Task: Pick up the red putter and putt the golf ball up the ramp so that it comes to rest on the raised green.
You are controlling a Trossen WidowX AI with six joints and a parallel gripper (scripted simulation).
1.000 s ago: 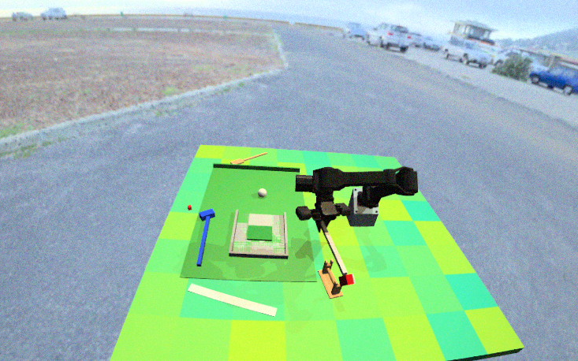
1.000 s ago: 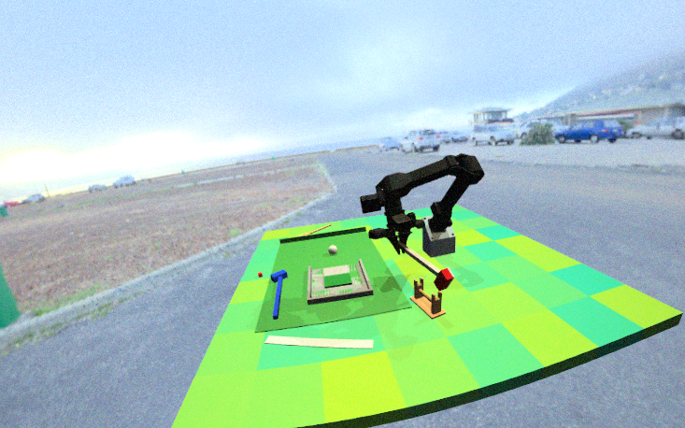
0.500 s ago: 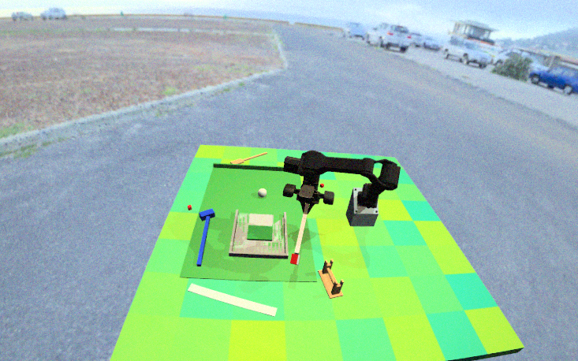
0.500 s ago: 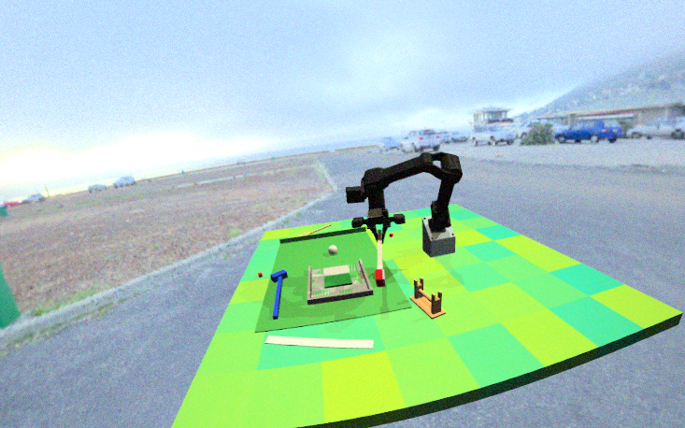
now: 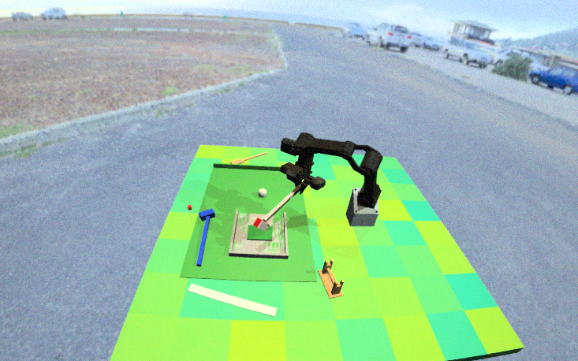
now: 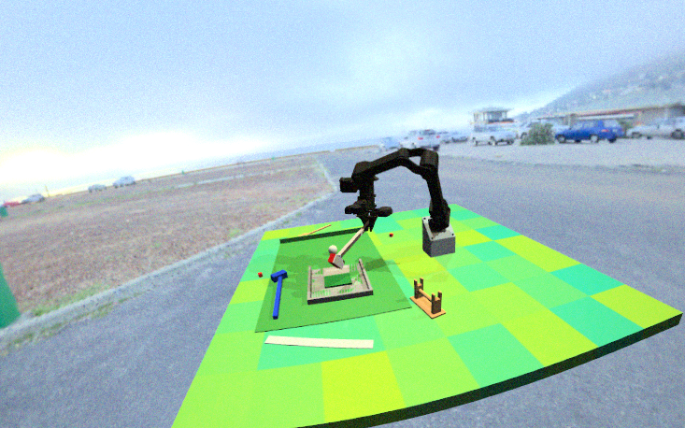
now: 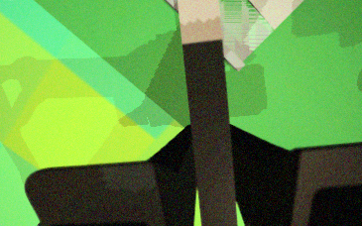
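The red putter lies 70 mm ahead of my gripper tip and 90 mm to the left of it. From my gripper tip the other things lie so: wooden stand: 120 mm behind, 330 mm to the left, 110 mm below; white golf ball: 160 mm ahead, 140 mm to the right, 120 mm below; blue putter: 370 mm ahead, 150 mm to the left, 130 mm below.
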